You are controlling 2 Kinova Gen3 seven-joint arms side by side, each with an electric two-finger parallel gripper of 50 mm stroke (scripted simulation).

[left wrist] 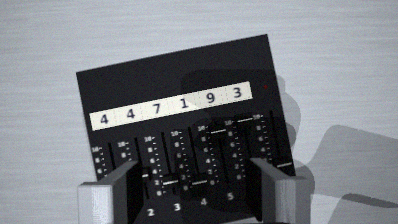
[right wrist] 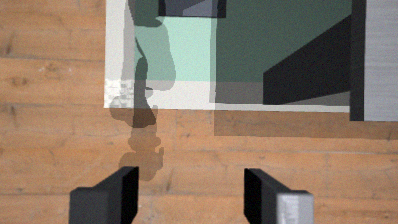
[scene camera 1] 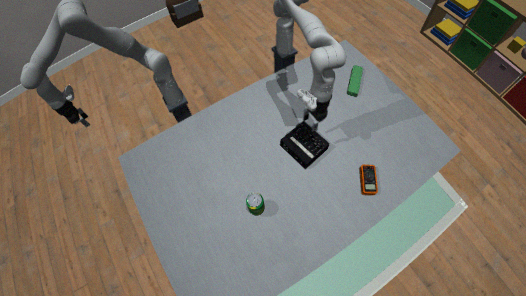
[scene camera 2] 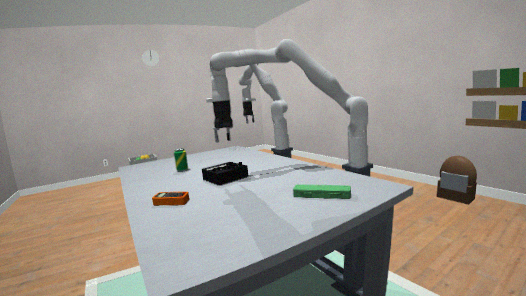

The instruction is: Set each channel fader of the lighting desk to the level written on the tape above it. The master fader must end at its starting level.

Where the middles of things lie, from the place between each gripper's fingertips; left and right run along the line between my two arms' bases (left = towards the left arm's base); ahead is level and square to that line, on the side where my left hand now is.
Right now the green block (scene camera 2: 306, 191) is 450 mm to the left of my left hand, 180 mm below it and 180 mm behind it.
The green block lies 39 cm ahead of my right hand, 130 cm to the left of it and 17 cm below it.
